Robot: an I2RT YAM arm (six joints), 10 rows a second.
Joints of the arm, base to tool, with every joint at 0 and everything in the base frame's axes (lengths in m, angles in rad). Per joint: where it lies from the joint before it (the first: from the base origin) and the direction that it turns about. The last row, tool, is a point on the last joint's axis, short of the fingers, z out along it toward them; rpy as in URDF.
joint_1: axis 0 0 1 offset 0 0 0.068
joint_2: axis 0 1 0 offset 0.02 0.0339 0.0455
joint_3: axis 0 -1 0 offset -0.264 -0.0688 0
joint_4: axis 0 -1 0 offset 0.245 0.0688 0.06
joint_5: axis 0 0 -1 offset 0.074 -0.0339 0.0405
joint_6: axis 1 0 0 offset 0.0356 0 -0.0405
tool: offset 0 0 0 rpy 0 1.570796 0
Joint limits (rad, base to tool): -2.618..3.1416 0..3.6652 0..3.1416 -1.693..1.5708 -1.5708..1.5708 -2.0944..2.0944
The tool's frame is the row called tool.
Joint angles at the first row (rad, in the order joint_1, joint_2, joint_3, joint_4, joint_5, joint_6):
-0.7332, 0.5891, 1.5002, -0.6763, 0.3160, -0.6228
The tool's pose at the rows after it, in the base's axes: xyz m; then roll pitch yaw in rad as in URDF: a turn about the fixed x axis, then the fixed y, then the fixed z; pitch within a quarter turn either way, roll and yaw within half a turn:
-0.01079 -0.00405 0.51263 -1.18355 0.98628 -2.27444
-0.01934 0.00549 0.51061 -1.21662 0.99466 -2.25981
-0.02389 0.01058 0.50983 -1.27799 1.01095 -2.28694
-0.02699 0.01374 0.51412 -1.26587 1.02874 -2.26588
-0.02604 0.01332 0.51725 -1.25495 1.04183 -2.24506
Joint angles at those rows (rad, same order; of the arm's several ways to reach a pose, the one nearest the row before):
-0.7333, 0.5631, 1.5185, -0.7361, 0.2915, -0.6136
-0.7333, 0.5461, 1.5492, -0.8067, 0.2517, -0.5968
-0.7332, 0.5491, 1.5859, -0.8787, 0.2303, -0.5768
-0.7332, 0.5599, 1.6212, -0.9019, 0.2225, -0.5569
-0.7333, 0.5721, 1.6367, -0.9035, 0.2132, -0.5415

